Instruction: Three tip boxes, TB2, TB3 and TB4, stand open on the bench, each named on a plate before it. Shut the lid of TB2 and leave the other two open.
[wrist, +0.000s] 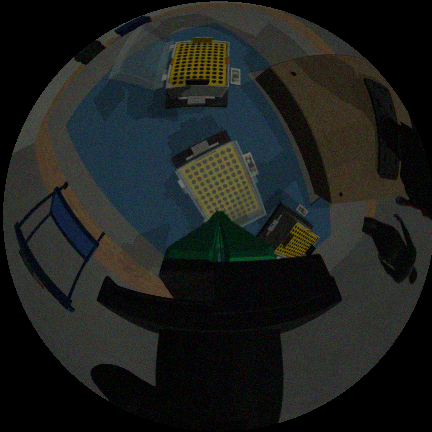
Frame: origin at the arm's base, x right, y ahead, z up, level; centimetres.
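Where they show: gripper, fingertip midpoint: (218, 216).
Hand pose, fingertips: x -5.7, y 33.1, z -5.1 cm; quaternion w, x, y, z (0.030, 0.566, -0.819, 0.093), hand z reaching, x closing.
Each offset is from my fingertips to the centre of the thing. "spot": to the spot under its first point. Level surfaces: height alone.
TB2 @[dx -0.9, dy -2.9, dz -10.3 cm] (220, 182) is the middle box, with its name plate @[spot: dx -0.5, dy -8.4, dz -13.9 cm] (250, 164) at its right. Its clear lid lies over the yellow rack, flat or nearly flat; any small gap cannot be told. TB3 @[dx +20.5, dy -6.3, dz -7.7 cm] (200, 62) stands at the top, its clear lid @[spot: dx +21.9, dy +1.0, dz -3.9 cm] (140, 60) open to the left and its plate @[spot: dx +17.7, dy -12.5, dz -14.0 cm] (235, 76) at its right. TB4 @[dx -20.0, dy -13.8, dz -7.7 cm] (297, 240) is at the lower right with its plate (301, 209); its yellow rack shows uncovered, and its lid is mostly hidden. My gripper (218, 216) is shut and empty, its green fingertips at the near edge of TB2's lid in view; contact cannot be told.
The boxes stand on a blue mat @[dz -14.2 cm] (115, 145). A large brown block (345, 150) with a dark side stands to the right. A blue-framed rack (75, 225) is at the left, beyond the wooden bench edge (132, 274). A dark green object (397, 257) lies at the lower right.
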